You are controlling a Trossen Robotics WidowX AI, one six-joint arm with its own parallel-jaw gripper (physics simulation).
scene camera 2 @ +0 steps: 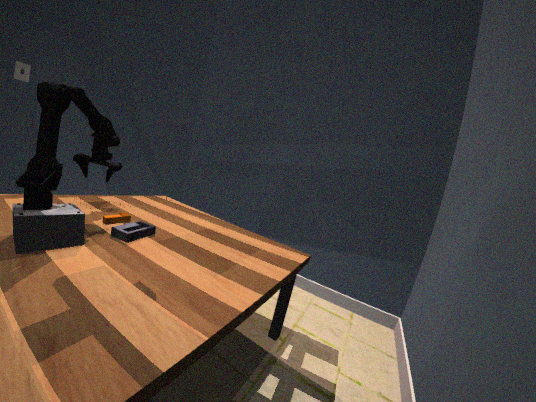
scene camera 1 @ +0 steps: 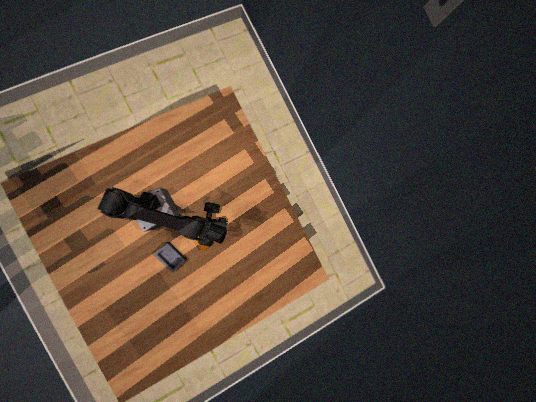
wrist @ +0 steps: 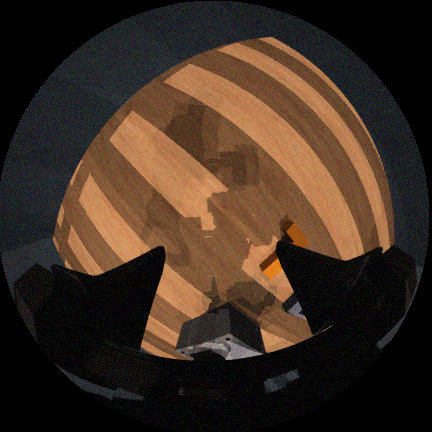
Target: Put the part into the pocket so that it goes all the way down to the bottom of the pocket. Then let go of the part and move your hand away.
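Where they show: gripper, fingertip midpoint: (scene camera 2: 96, 179) (wrist: 221, 249); arm's base, link origin: (scene camera 2: 36, 207) (scene camera 1: 152, 202) (wrist: 207, 356).
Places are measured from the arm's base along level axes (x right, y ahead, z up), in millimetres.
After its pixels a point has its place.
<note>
The orange L-shaped part (scene camera 1: 203, 245) {y 307, x -117, z -75 mm} (scene camera 2: 116, 218) {y 268, x -90, z -82 mm} (wrist: 297, 234) {y 319, x -132, z -75 mm} lies flat on the table. The arm covers most of it in scene camera 1, and the right finger hides its middle in the wrist view. The dark grey block with the pocket (scene camera 1: 160, 253) {y 248, x 110, z -98 mm} (scene camera 2: 120, 230) {y 226, x 93, z -69 mm} (wrist: 295, 307) {y 236, x 50, z -69 mm} lies close to the part; a sliver of it shows beside the right finger in the wrist view. The pocket looks empty. My gripper (scene camera 1: 209, 224) {y 216, x -246, z 63 mm} (scene camera 2: 96, 178) {y 216, x -246, z 63 mm} (wrist: 221, 249) {y 216, x -246, z 63 mm} is open and empty, pointing down high above the table. In the wrist view the part is toward the right fingertip.
The arm's grey base box (scene camera 1: 145, 225) {y 89, x 73, z 2 mm} (scene camera 2: 48, 231) {y 22, x 100, z -47 mm} (wrist: 245, 327) {y 110, x 3, z -57 mm} stands on the table near the part and the block. The striped wooden table (scene camera 1: 200, 300) {y 579, x 30, z -105 mm} (scene camera 2: 165, 320) {y 165, x 547, z -105 mm} (wrist: 280, 115) {y 463, x -347, z -105 mm} has dark shadows across it. Its edge drops to a tiled floor (scene camera 2: 360, 345).
</note>
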